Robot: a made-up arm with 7 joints.
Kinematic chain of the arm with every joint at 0, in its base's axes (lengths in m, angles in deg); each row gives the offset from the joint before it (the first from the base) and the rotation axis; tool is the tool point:
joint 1: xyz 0 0 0.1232 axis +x
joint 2: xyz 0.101 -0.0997 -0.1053 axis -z
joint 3: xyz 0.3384 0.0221 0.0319 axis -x
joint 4: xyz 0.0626 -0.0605 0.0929 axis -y
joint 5: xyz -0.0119 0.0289 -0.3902 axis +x
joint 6: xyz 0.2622 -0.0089 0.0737 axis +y
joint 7: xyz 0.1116 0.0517 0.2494 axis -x
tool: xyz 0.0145 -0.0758 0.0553
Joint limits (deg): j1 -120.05..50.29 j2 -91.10..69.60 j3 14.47..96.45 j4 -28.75..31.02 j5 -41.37..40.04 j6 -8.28..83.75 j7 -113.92..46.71
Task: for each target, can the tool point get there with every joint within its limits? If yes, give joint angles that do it. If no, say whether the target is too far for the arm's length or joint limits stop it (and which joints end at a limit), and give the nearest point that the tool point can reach.
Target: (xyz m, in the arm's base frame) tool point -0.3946 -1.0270 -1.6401
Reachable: no: too far | nearest point 0.0369 -0.5677 -0.8284 | short by 1.028 m
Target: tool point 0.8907 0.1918 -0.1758
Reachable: yes | joints -52.33 -35.57 80.46 11.10 14.42 44.78 -96.78
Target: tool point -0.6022 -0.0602 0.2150
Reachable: no: joint limits stop it (at a limit: joint 1, joint 2, joint 3, joint 4, joint 6, joint 7) | nearest point -0.2338 0.3423 0.5641 | short by 0.648 m
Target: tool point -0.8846 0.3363 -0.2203
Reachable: no: joint limits stop it (at a limit: joint 2, joint 4, joint 5, joint 6, joint 7) | nearest point -0.2680 0.4352 -0.3213 | short by 0.633 m
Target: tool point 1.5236 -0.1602 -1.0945
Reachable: no: too far | nearest point 0.9812 -0.1956 -0.5995 | short by 0.735 m
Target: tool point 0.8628 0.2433 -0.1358
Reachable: yes | joints -60.26 -22.51 47.08 20.88 -4.91 21.15 -10.70
